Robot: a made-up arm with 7 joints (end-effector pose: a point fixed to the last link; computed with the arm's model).
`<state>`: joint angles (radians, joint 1 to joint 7).
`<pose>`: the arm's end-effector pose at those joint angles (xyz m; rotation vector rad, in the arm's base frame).
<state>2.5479 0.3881 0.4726 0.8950 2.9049 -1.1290 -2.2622</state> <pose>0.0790 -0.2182 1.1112 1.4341 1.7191 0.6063</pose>
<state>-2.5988 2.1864 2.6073 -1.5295 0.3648 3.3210 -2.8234</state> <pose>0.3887 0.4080 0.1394 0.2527 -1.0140 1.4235</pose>
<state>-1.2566 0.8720 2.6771 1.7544 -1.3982 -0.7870 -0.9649</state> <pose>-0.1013 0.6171 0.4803 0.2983 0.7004 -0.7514</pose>
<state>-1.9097 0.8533 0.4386 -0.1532 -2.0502 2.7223 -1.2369</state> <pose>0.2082 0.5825 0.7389 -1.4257 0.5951 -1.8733</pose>
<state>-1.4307 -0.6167 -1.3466 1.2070 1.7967 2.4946 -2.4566</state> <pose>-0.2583 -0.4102 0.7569 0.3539 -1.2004 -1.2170</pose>
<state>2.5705 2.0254 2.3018 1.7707 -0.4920 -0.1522 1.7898</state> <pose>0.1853 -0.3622 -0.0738 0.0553 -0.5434 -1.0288</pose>
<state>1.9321 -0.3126 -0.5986 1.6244 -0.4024 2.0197 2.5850</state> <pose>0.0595 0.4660 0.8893 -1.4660 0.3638 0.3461</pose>
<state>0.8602 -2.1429 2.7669 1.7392 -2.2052 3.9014 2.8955</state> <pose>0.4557 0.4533 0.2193 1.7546 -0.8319 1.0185</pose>
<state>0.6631 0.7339 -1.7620 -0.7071 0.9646 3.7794 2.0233</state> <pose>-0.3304 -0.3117 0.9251 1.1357 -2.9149 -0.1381</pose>
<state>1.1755 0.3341 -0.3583 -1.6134 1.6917 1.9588 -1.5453</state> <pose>-0.1347 -0.3762 0.8442 1.8118 1.0385 -1.1598</pose>
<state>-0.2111 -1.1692 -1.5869 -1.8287 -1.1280 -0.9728 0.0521</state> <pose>0.3953 0.0919 0.5493 0.7032 -0.6456 1.5023</pose>
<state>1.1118 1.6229 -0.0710 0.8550 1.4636 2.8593 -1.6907</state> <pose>-0.2036 -0.6043 0.5174 -0.1767 1.6550 -1.3090</pose>
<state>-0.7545 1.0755 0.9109 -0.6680 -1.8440 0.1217 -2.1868</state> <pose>-0.7263 0.3504 0.5203 0.8552 -0.6750 0.5553</pose>
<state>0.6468 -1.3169 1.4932 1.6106 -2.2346 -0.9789 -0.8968</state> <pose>0.3479 0.5717 0.5243 0.4509 1.7942 -0.2538</pose>
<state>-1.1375 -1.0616 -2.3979 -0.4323 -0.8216 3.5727 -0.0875</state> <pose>0.2636 -0.5734 0.6270 -1.1192 -2.6056 0.0526</pose>
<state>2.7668 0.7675 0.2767 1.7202 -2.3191 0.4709 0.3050</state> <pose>0.0851 -0.1793 0.9582 -0.2646 -0.6434 -2.4997</pose>
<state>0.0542 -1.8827 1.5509 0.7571 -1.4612 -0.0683 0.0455</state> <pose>0.8081 0.1588 0.1098 -2.7144 -1.0941 0.6084</pose>
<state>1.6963 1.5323 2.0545 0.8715 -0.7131 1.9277 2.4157</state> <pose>0.0877 -0.7913 0.2748 0.6966 -2.1148 1.1477</pose>
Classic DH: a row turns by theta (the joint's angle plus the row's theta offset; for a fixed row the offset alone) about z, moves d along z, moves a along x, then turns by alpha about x. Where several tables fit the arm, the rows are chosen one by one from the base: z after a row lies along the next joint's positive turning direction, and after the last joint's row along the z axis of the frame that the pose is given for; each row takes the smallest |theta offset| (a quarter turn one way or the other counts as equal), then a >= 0, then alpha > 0; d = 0 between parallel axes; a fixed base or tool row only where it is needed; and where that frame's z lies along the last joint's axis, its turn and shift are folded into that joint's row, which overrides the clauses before.
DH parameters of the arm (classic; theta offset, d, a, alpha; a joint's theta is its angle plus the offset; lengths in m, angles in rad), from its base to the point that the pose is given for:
joint 1: 0 0.348 0 1.5708
joint 2: 0 0.082 0 -1.5708
joint 3: 0 0.541 0.023 -1.5708
joint 4: 0 0.052 -0.014 1.5708
joint 5: 0 0.263 0 1.5708
joint 6: 1.5708 0.074 0.081 1.5708
joint 7: 0 0.011 0 0

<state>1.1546 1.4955 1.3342 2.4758 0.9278 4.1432 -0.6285</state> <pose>-0.1474 -0.2918 0.3372 0.8263 0.9775 -1.5416</pose>
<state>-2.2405 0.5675 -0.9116 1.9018 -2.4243 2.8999 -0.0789</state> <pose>-0.0831 0.1723 0.9091 1.9738 0.0005 -0.2914</pose>
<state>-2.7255 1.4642 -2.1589 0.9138 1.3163 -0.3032 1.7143</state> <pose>0.4846 0.6449 0.2950 0.9783 -0.3715 -2.9309</pose>
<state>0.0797 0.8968 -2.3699 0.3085 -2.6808 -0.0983 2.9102</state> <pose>-0.6560 -0.2600 0.9242 -1.1934 0.1649 0.2633</pose>
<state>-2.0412 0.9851 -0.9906 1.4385 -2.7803 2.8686 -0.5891</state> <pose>-0.0023 0.3997 0.8536 1.7428 0.5208 -1.3390</pose>
